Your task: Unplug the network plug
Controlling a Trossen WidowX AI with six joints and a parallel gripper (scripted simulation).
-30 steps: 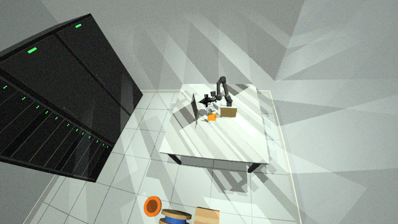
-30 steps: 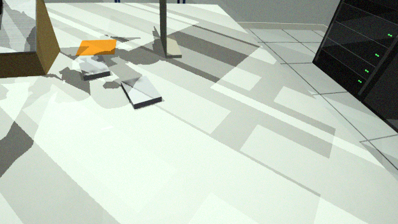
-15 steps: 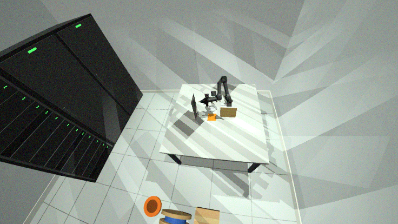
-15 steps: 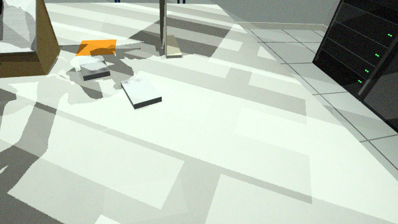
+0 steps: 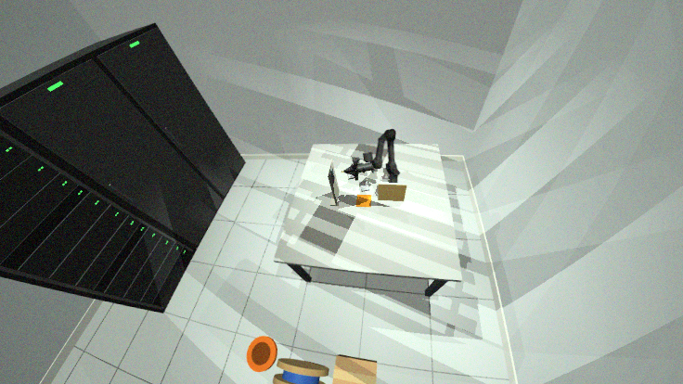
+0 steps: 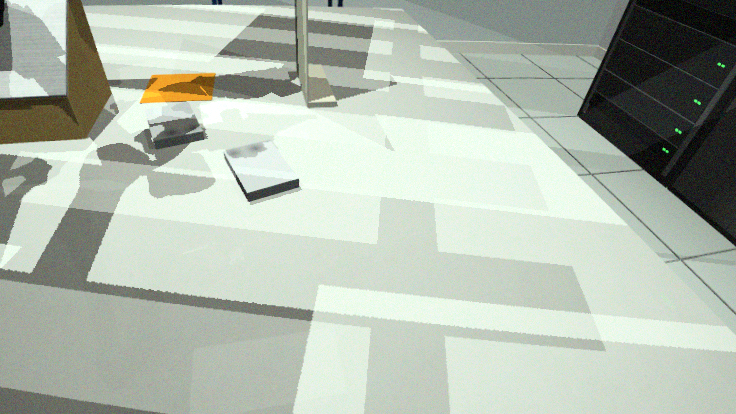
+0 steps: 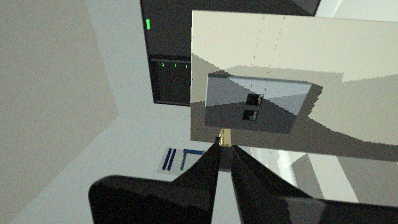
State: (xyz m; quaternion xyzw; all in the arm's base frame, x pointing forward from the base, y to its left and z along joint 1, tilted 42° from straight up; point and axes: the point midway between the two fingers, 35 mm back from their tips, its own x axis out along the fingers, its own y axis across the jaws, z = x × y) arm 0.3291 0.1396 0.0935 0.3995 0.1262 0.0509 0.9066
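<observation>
My gripper tip is 33 cm above the orange marked square, 13 cm past it and 2 cm to the right of it. From my gripper tip the other things lie so: network plug (right at my gripper tip); then upright panel (16 cm below, 10 cm ahead).
</observation>
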